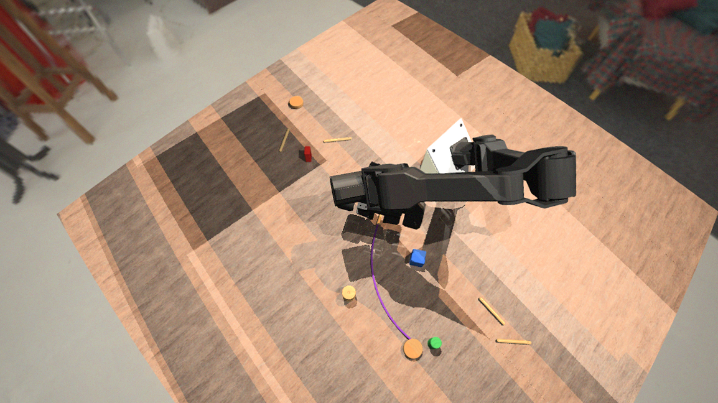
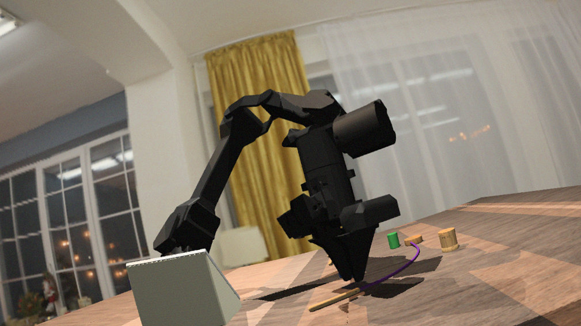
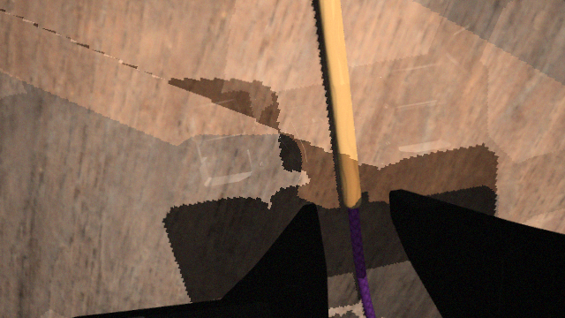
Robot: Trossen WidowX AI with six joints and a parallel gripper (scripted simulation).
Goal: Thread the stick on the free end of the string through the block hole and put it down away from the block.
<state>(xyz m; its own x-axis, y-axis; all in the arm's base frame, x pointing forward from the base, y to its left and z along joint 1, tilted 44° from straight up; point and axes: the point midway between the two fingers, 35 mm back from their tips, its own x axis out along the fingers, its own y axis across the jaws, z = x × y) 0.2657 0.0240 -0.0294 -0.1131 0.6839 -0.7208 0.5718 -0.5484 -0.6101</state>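
The thin wooden stick lies 2 cm below my gripper tip, 2 cm behind it and 1 cm to the right of it. Also, from my gripper tip: wooden cylinder (16 cm ahead, 10 cm to the left); blue block (13 cm to the left, 1 cm behind); red block (26 cm to the right, 3 cm ahead).
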